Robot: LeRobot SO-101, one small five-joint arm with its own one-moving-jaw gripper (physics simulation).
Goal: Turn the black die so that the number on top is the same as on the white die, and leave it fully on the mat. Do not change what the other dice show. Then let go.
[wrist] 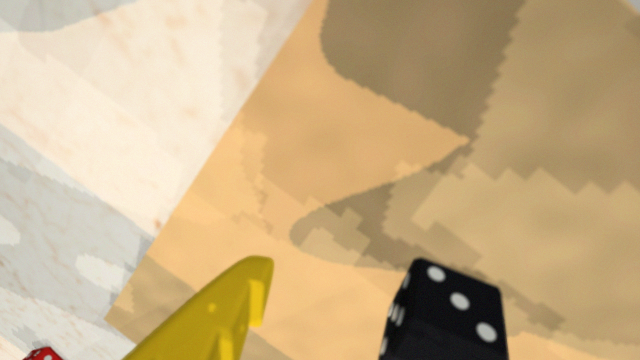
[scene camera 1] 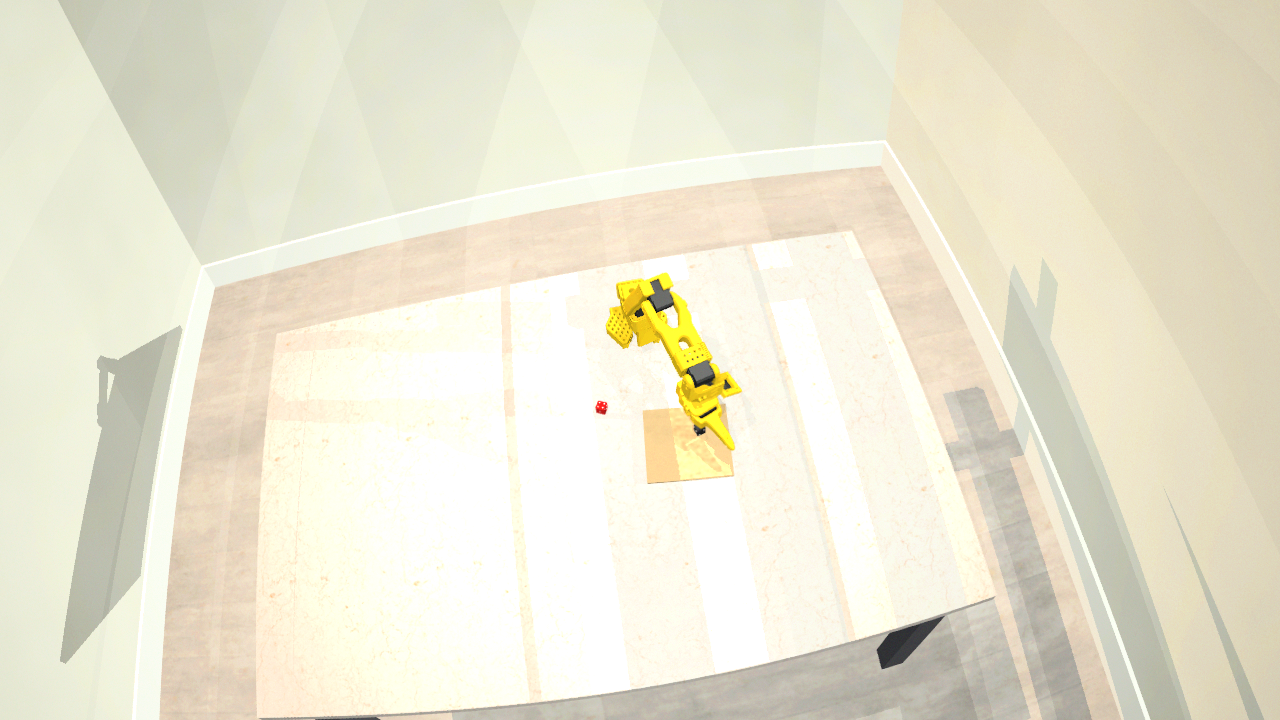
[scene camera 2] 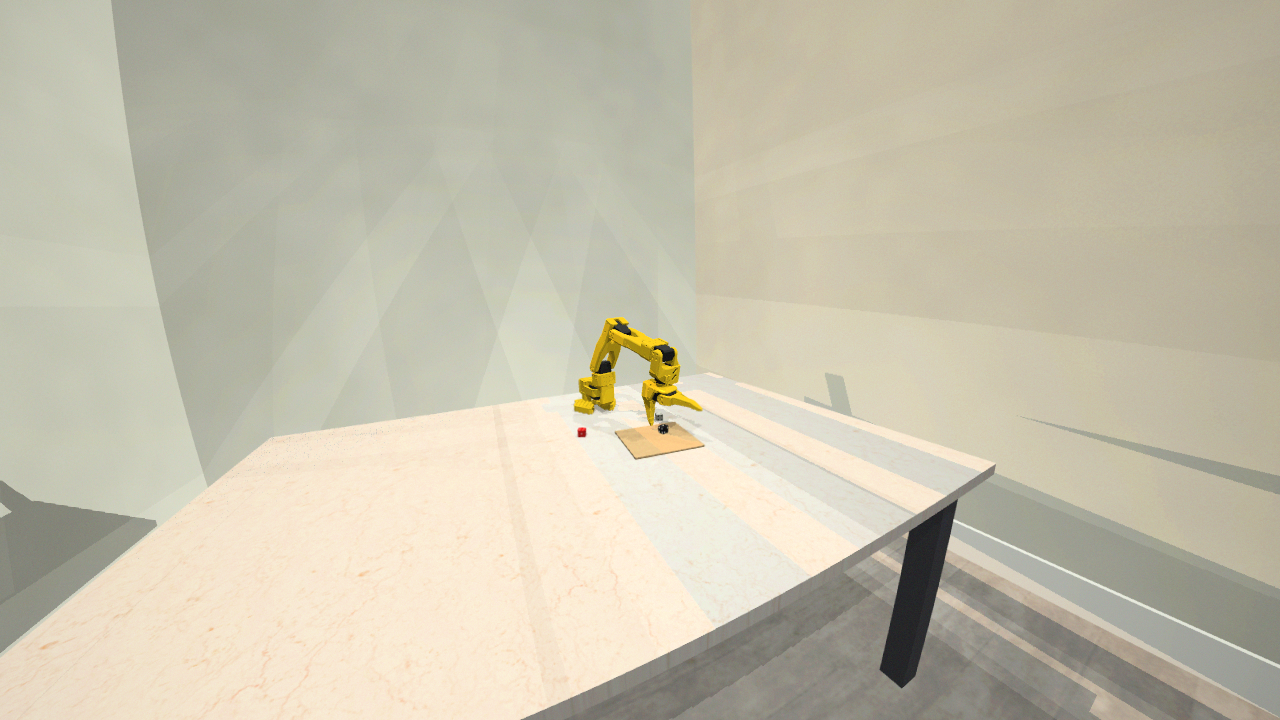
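Pixels of known places: hand, its tool point: (wrist: 269,283) (scene camera 1: 689,414) (scene camera 2: 652,424); arm's base, origin of its link: (scene camera 1: 638,334) (scene camera 2: 597,409).
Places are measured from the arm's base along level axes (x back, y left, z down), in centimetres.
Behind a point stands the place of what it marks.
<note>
The black die (scene camera 1: 699,429) {x -23.1, y 6.3, z -2.0 cm} (scene camera 2: 663,428) {x -23.3, y 6.0, z -1.7 cm} (wrist: 455,310) {x -22.2, y 7.1, z -1.4 cm} rests on the tan mat (scene camera 1: 662,456) {x -25.9, y -0.5, z -0.4 cm} (scene camera 2: 640,447) {x -26.7, y -1.0, z -0.4 cm} (wrist: 280,150) {x -18.4, y 7.0, z -0.4 cm}. Its face turned up to the wrist camera shows three white pips. My gripper (scene camera 1: 716,436) (scene camera 2: 675,416) {x -19.6, y 5.3, z -1.5 cm} is fully open over the mat, with one notched jaw visible in the wrist view. The die lies between the spread jaws' directions, with a gap to the notched jaw. A small pale die (scene camera 2: 658,417) {x -15.0, y 9.3, z -0.9 cm}, seemingly the white one, shows just behind the black die; its number is too small to read. It does not show in the wrist view.
A red die (scene camera 1: 601,407) {x -15.2, y -8.8, z -1.6 cm} (scene camera 2: 581,432) {x -15.4, y -9.1, z -1.1 cm} (wrist: 44,354) {x -14.4, y -7.8, z -0.4 cm} sits on the table (scene camera 1: 402,537) {x -33.6, y -45.8, z 0.0 cm} (scene camera 2: 402,537) {x -36.7, y -40.3, z 0.0 cm}, left of the mat in the scene views. My yellow arm reaches over the mat from the back of the table. Stripes of light and shadow cross the table and mat.
</note>
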